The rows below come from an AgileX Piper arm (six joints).
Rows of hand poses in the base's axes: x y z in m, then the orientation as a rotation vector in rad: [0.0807 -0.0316 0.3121 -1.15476 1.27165 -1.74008]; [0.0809 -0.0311 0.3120 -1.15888 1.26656 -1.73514]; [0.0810 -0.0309 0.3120 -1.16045 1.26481 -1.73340]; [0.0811 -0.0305 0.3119 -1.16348 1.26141 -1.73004]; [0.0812 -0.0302 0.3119 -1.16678 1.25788 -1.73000]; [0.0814 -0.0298 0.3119 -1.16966 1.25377 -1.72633]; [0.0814 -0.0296 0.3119 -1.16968 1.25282 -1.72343]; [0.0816 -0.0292 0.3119 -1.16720 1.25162 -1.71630]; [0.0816 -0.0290 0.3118 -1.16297 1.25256 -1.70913]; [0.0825 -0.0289 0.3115 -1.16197 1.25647 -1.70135]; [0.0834 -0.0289 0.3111 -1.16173 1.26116 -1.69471]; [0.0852 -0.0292 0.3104 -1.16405 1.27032 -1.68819]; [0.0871 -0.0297 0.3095 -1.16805 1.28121 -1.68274]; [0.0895 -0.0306 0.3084 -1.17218 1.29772 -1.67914]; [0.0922 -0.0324 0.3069 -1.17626 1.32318 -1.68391]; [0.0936 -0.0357 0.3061 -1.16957 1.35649 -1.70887]
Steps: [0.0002 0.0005 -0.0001 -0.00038 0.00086 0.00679]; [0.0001 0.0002 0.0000 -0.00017 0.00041 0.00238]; [0.0001 0.0004 -0.0001 -0.00034 0.00078 0.00461]; [0.0001 0.0003 0.0000 -0.00258 0.00066 0.00261]; [0.0002 0.0004 0.0000 -0.00033 0.00039 0.00522]; [0.0000 0.0002 0.0000 0.00148 -0.00019 0.00243]; [0.0002 0.0004 0.0000 0.00513 -0.00170 0.00497]; [0.0000 0.0002 -0.0001 0.00664 -0.00190 0.00345]; [0.0009 0.0001 -0.0003 0.00657 0.00179 0.00242]; [0.0009 0.0000 -0.0004 0.00578 0.00260 0.00130]; [0.0018 -0.0003 -0.0007 0.00601 0.00650 -0.00120]; [0.0019 -0.0005 -0.0009 0.00513 0.00841 -0.00274]; [0.0024 -0.0009 -0.0011 0.00564 0.01105 -0.00739]; [0.0027 -0.0018 -0.0015 0.00306 0.01466 -0.01817]; [0.0014 -0.0033 -0.0008 -0.00292 0.00964 -0.03701]
